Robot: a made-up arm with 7 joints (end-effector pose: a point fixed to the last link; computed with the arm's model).
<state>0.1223 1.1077 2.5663 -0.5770 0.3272 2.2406 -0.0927</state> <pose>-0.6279 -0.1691 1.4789 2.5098 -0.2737 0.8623</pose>
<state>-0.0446 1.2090 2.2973 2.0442 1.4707 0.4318 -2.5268</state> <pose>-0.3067 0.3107 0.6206 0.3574 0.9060 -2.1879</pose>
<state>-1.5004 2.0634 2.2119 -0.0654 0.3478 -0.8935 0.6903</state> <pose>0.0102 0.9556 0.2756 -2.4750 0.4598 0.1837</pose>
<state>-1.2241 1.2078 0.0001 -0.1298 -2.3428 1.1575 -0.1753</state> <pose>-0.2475 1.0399 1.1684 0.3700 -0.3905 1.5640</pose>
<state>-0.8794 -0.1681 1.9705 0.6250 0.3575 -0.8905 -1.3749</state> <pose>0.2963 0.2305 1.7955 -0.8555 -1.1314 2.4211</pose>
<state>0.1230 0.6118 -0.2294 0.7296 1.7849 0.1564 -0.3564</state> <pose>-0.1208 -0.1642 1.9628 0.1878 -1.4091 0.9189</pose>
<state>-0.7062 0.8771 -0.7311 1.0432 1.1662 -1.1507 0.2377</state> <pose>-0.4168 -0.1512 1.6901 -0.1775 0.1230 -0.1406</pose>
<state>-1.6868 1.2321 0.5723 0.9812 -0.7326 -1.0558 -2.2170</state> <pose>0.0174 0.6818 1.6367 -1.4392 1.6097 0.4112</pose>
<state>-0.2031 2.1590 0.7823 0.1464 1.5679 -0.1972 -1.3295</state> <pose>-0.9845 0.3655 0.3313 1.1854 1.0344 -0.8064</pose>
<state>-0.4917 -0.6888 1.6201 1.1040 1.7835 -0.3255 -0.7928</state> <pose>0.5001 0.2941 1.5888 1.5973 -0.7250 1.8824</pose>
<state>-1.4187 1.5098 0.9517 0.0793 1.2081 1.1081 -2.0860</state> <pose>-0.2142 1.0738 1.1625 1.3065 1.7054 -0.3377</pose>
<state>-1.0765 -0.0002 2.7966 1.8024 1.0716 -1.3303 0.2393</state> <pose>-0.2983 0.3903 1.1788 1.3601 -1.3363 -1.9911</pose>
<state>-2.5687 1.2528 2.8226 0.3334 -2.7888 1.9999 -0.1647</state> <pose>0.6821 0.7429 0.9031 1.6254 1.0882 -1.0181</pose>
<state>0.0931 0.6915 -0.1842 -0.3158 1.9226 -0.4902 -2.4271</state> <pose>-0.7859 0.0360 1.7709 0.9037 1.3258 -0.3143</pose>
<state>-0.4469 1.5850 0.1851 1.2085 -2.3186 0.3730 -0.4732</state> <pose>-0.8089 0.5498 1.3612 1.3843 -0.8053 2.4137</pose>
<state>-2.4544 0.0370 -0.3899 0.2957 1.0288 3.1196 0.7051</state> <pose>-0.2543 0.0882 1.6912 1.5253 2.1547 -0.1834</pose>
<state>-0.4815 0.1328 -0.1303 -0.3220 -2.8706 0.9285 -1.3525</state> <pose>-0.1715 0.2411 1.9638 0.8965 -2.3065 0.9585</pose>
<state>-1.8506 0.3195 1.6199 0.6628 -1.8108 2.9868 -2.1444</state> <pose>0.0424 0.4074 1.7258 0.4623 0.3916 0.0971</pose>
